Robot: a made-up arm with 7 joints.
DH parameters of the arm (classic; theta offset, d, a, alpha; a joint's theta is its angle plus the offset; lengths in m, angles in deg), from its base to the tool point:
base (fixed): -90 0.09 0 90
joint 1: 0 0.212 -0.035 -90
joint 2: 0 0.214 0.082 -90
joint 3: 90 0.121 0.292 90
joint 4: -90 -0.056 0.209 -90
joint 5: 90 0.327 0.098 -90
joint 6: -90 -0.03 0.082 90
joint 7: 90 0.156 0.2 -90
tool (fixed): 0 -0.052 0 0
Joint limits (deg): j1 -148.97..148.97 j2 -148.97..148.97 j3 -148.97..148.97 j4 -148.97..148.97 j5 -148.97..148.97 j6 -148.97..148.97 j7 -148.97..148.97
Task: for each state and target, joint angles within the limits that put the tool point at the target. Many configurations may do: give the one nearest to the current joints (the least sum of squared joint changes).
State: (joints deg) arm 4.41 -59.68 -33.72 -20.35 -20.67 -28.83 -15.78
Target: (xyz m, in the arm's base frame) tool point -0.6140 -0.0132 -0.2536
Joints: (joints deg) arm -2.09 -67.10 -28.35 -29.37 -20.86 -29.37 -14.82
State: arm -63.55 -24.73 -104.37 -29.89 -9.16 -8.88 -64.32
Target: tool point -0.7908 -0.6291 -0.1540
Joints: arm -61.85 -21.72 -104.60 -32.63 -9.30 -12.69 -63.30
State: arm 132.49 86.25 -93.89 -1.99 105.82 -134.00 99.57
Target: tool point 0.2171 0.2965 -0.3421
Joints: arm 138.55 91.70 -119.10 -23.61 119.91 -98.64 83.16
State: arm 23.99 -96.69 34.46 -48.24 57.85 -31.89 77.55
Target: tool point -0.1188 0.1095 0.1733
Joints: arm 11.34 -100.61 41.07 -68.70 57.28 -34.26 88.03
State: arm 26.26 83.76 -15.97 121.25 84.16 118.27 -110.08
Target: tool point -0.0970 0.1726 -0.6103
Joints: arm 49.48 74.31 -31.42 91.16 49.35 86.72 -126.72
